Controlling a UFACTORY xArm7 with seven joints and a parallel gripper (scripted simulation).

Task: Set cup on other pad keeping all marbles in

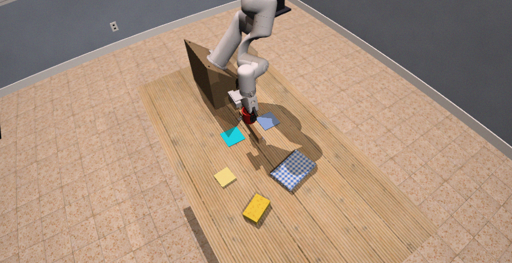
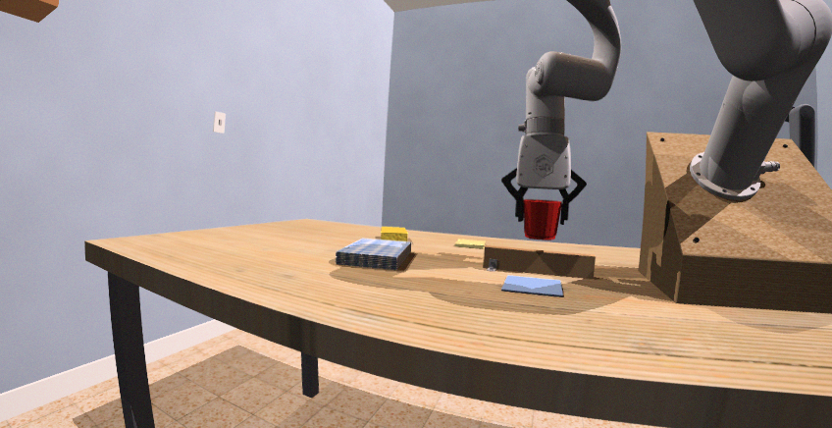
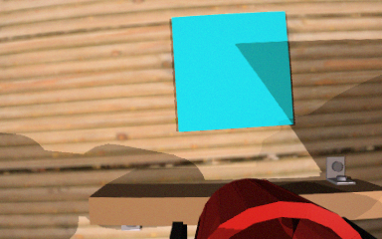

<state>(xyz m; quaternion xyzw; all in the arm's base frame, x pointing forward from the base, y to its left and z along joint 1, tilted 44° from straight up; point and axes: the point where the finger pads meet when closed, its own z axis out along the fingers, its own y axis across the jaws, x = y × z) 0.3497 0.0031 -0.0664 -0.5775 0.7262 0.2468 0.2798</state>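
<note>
My gripper is now 120 mm above the cyan pad, 100 mm to the left of it and 20 mm past it. From my hand the other things lie so: yellow sponge 370 mm ahead, 260 mm to the right, 100 mm below; red cup 20 mm below; wooden rail 100 mm below.
</note>
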